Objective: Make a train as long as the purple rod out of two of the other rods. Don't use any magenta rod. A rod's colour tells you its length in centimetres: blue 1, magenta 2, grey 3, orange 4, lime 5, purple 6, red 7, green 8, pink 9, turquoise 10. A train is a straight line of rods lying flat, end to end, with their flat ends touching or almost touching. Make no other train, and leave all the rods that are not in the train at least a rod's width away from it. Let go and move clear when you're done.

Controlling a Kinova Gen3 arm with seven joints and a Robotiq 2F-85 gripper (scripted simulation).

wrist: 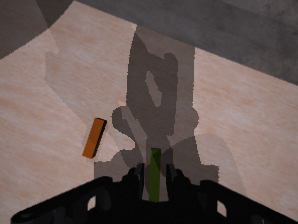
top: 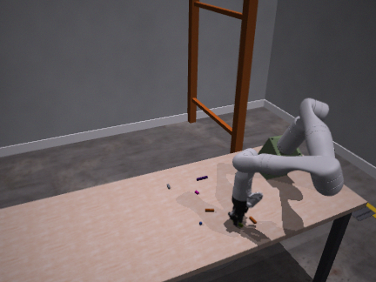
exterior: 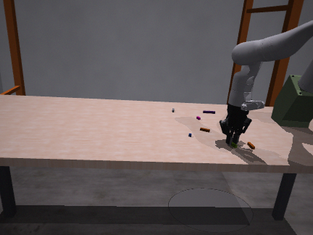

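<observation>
My hand is 2 cm above the lime rod. From my hand the other things lie so: magenta rod: 6 cm ahead, 26 cm to the right, 2 cm below; purple rod: 1 cm behind, 35 cm to the right, 2 cm below; blue rod: 14 cm ahead, 7 cm to the right, 2 cm below.
</observation>
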